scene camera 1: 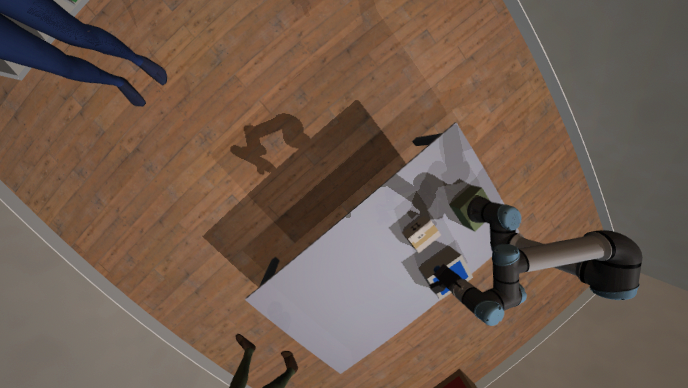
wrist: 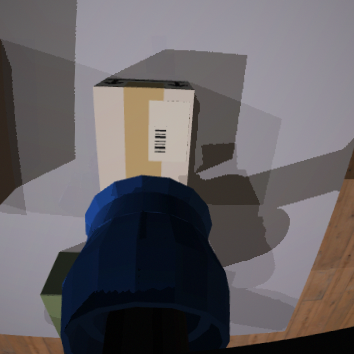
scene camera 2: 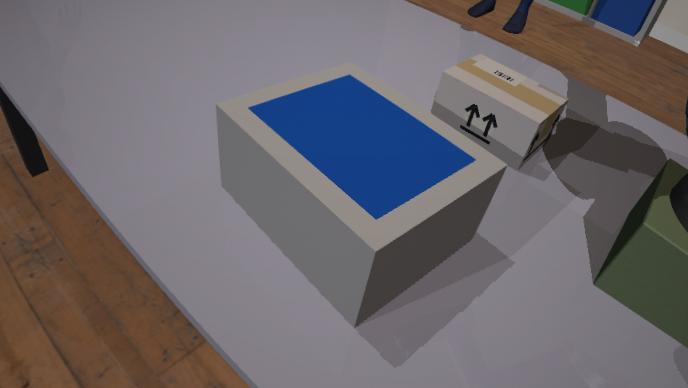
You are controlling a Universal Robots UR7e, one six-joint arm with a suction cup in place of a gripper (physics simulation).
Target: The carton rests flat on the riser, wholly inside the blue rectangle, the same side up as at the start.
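Places are measured from the arm's base along level axes (x right, y ahead, z up), in millimetres.
Pixels of known places: end effector, tool point: (scene camera 1: pixel 437 269) (wrist: pixel 148 229); arm's base, origin of the base link: (scene camera 1: pixel 478 209).
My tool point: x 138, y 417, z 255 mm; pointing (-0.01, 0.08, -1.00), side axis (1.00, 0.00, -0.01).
Observation:
Ahead of a thing's pixels: the offset from my tool point to its middle. Level surfaces: height alone.
The carton @(dx -25, dy -82, dz -313 mm) (scene camera 1: pixel 424 236) (scene camera 2: pixel 465 95) (wrist: pixel 142 135) stands on the table beside the riser @(dx -347, dy -25, dz -297 mm) (scene camera 1: pixel 439 260) (scene camera 2: pixel 280 225) (wrist: pixel 5 130). Its tape and barcode label face up, and the arrows on its side point up. The blue rectangle @(dx -347, dy -25, dz -237 mm) (scene camera 1: pixel 459 270) (scene camera 2: pixel 360 145) on the riser's top is bare. My gripper (scene camera 1: pixel 441 272) (wrist: pixel 148 187), a suction cup, is open and holds nothing. In the wrist view it covers the carton's near end, with the carton below it. In scene camera 1 it overlaps the riser from above. It does not show in scene camera 2.
The green block (scene camera 1: pixel 467 207) (scene camera 2: pixel 645 265) (wrist: pixel 52 305) under the arm's base stands on the table @(dz -357 mm) (scene camera 1: pixel 325 300) near the carton. The arm's links reach past the table's edge. Legs of two figures show on the floor beyond the table.

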